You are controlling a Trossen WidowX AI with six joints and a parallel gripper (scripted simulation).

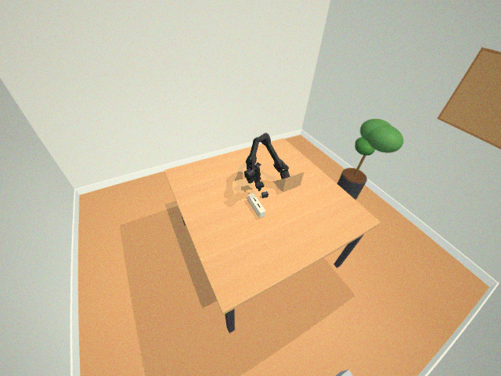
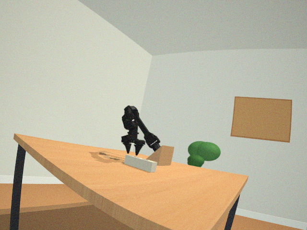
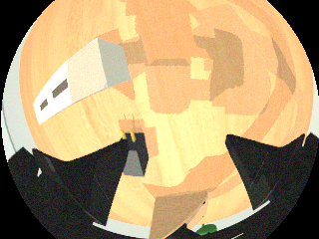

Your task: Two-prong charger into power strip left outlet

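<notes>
Right now my gripper tip is 60 mm to the right of the two-prong charger, 30 mm above it and 20 mm past it.
</notes>
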